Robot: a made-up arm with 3 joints. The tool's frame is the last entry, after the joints.
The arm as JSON. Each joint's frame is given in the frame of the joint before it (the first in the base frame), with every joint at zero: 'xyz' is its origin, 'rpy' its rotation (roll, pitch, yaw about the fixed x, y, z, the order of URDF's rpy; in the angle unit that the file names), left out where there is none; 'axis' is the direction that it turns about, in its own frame. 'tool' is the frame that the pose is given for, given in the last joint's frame.
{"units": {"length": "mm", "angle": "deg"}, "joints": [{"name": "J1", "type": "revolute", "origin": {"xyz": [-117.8, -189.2, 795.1]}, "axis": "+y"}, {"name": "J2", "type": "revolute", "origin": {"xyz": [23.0, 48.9, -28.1]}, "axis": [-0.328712, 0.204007, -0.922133]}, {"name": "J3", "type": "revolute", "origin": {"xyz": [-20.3, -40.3, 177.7]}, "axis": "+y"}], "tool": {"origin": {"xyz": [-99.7, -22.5, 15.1], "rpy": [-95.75, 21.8, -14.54]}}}
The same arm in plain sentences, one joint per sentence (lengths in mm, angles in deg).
The arm has three revolute joints in a row. What follows holds with every joint at zero, and every direction is one of the base frame's. The first joint is mounted 117.8 mm along -x and 189.2 mm along -y and 795.1 mm along +z from the base frame's origin and rotates about +y. The second joint is mounted 23 mm along +x and 48.9 mm along +y and 28.1 mm along -z from the first joint and rotates about the direction (-0.328712, 0.204007, -0.922133). The third joint is mounted 20.3 mm along -x and 40.3 mm along -y and 177.7 mm along +z from the second joint and rotates about +y. The tool frame, which is the frame that the pose is given for, is mounted 99.7 mm along -x and 22.5 mm along -y and 15.1 mm along +z from the third joint; its axes are the base frame's turned by roll -95.75, pitch 21.8 and yaw -14.54 deg (as in URDF: about the fixed x, then y, then z).
